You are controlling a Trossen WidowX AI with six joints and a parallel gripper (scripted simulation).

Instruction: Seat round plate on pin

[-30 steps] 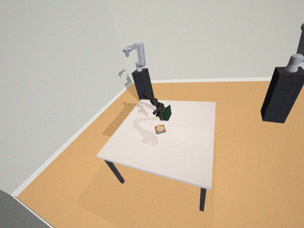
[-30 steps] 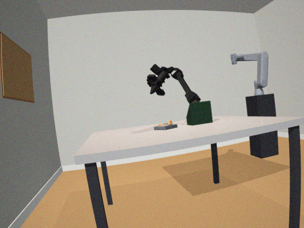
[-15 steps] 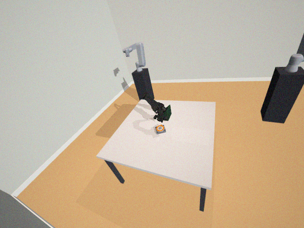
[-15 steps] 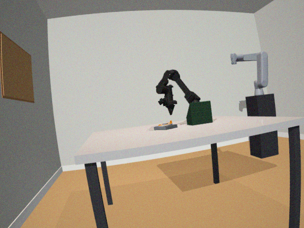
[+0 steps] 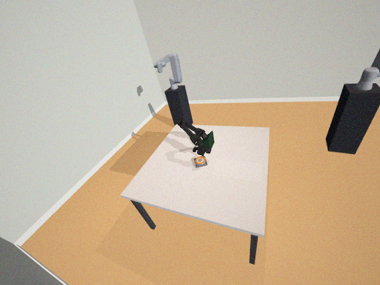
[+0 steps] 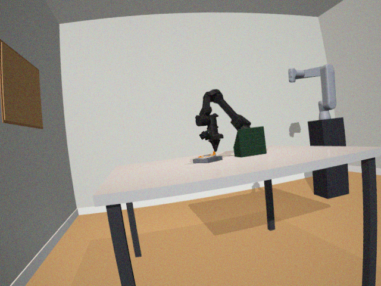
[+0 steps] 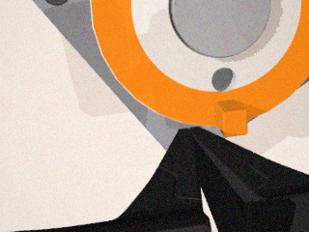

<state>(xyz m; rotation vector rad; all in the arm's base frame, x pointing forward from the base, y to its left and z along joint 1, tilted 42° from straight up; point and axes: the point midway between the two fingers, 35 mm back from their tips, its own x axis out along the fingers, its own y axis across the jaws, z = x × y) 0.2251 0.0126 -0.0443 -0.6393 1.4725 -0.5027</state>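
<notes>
The round plate is 3 cm ahead of my gripper tip, 2 cm to the right of it and 1 cm below it. The rest, counted from my gripper tip: grey base: 5 cm ahead, 2 cm to the right, 3 cm below.
</notes>
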